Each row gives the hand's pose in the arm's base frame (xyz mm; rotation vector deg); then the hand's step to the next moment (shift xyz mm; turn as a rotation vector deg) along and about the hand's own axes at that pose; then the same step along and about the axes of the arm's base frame.
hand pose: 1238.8 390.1 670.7 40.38 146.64 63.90
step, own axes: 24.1 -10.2 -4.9 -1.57 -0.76 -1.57
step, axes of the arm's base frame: -25.8 3.7 -5.3 0.43 -2.24 0.56
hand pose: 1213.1 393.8 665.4 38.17 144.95 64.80
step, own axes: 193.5 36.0 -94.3 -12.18 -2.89 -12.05
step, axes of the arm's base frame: -195.3 63.0 74.3 4.26 -15.53 6.53
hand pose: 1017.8 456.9 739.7 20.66 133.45 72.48
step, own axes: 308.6 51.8 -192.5 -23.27 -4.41 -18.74
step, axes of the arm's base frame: -363.1 23.9 50.3 10.34 -25.99 11.40
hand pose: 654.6 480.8 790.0 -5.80 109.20 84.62
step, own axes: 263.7 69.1 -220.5 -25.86 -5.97 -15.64
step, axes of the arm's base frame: -334.2 -76.4 -73.7 14.48 -24.72 11.32
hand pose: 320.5 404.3 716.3 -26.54 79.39 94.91
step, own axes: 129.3 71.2 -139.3 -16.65 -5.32 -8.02
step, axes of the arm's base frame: -161.0 -75.0 -98.2 11.04 -14.08 7.05
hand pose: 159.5 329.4 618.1 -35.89 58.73 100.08
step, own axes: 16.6 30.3 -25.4 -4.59 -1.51 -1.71
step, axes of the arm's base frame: -35.4 -18.8 -15.2 3.10 -3.44 2.18
